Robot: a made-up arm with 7 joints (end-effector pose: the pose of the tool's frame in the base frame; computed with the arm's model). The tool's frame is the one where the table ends.
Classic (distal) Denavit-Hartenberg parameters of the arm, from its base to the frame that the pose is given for. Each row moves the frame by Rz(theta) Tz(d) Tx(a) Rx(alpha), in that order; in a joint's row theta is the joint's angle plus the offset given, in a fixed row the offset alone. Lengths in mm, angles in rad.
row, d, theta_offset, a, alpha
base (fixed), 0, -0.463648, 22.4, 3.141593
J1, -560, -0.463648, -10, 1.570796
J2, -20, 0, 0, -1.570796
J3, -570, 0, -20, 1.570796
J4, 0, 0, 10, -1.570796
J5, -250, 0, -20, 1.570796
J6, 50, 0, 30, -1.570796
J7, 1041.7, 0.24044, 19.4, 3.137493
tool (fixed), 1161.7, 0.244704, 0, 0
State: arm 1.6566 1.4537 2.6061 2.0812 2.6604 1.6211 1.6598
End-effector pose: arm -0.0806 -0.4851 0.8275 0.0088 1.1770 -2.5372
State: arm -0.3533 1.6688 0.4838 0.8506 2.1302 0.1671 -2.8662
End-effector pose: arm 0.7759 0.0677 0.2472 0.2202 2.2167 -0.1459
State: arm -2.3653 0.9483 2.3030 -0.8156 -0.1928 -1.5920 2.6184
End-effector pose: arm -0.5750 0.2990 0.7673 2.1551 -0.8120 0.1849
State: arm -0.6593 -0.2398 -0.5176 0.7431 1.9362 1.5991 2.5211
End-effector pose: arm 0.0367 -0.0489 1.3160 1.4948 -0.7356 2.0951
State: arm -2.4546 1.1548 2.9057 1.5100 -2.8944 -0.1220 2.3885
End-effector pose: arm -0.2275 0.2749 1.1126 0.0930 0.5067 -0.1347
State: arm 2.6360 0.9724 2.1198 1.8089 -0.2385 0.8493 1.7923
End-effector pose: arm -0.3532 0.0903 0.8691 -2.0695 -0.3584 -0.8416
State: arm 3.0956 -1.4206 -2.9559 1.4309 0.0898 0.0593 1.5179
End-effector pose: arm 0.6664 0.0032 0.3045 -2.2548 2.1004 -0.4594
